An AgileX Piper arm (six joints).
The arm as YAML. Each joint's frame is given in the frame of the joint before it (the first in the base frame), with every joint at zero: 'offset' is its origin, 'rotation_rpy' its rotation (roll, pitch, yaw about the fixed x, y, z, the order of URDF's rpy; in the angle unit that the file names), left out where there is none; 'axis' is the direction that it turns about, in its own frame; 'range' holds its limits. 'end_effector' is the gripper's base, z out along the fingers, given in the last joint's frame.
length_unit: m
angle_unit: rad
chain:
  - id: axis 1
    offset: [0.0, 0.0, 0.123]
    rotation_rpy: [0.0, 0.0, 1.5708]
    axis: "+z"
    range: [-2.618, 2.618]
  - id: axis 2
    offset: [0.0, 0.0, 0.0]
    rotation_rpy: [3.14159, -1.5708, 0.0]
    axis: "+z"
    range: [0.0, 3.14]
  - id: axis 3
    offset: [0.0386, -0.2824, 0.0]
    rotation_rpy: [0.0, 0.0, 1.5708]
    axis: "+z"
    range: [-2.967, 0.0]
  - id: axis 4
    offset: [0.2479, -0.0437, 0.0]
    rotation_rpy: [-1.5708, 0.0, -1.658]
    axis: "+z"
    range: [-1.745, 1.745]
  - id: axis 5
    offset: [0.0, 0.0, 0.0]
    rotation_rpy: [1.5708, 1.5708, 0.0]
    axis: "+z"
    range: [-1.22, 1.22]
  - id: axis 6
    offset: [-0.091, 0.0, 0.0]
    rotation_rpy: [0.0, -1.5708, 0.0]
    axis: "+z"
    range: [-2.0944, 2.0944]
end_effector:
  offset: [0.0, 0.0, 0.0]
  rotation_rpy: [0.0, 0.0, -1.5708]
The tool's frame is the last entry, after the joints.
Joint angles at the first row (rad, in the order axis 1, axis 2, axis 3, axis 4, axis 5, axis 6):
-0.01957, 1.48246, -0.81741, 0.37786, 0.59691, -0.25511
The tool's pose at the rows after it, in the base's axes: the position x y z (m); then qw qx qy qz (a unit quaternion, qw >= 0):
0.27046, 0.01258, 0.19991, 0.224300, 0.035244, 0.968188, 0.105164
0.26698, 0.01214, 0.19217, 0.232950, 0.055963, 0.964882, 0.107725
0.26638, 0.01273, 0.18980, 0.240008, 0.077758, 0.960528, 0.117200
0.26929, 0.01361, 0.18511, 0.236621, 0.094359, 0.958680, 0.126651
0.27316, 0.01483, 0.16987, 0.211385, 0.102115, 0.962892, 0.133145
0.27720, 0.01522, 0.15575, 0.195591, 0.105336, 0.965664, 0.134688
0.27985, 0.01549, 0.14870, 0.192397, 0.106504, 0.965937, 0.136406
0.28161, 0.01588, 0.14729, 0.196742, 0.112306, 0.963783, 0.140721
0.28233, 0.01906, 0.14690, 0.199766, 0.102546, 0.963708, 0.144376
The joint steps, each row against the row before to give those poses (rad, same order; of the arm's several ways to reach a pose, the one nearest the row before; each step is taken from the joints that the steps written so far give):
-0.00002, 0.00000, 0.04271, 0.02653, -0.07413, -0.00004
0.00001, -0.00001, 0.03997, 0.03622, -0.05891, 0.00004
0.00000, 0.00000, 0.01600, 0.04814, -0.03048, -0.00104
-0.00001, 0.02150, -0.00004, 0.04467, -0.01303, -0.00750
0.00001, 0.05865, 0.00004, 0.04286, -0.00134, -0.02819
0.00001, 0.05498, -0.00003, 0.04147, -0.01662, -0.03984
0.00001, 0.02855, 0.00001, 0.04040, -0.01629, -0.04009
-0.00002, 0.00795, -0.00001, 0.04155, -0.01247, -0.02832
0.00922, 0.00326, 0.00000, 0.03234, -0.00381, -0.04099

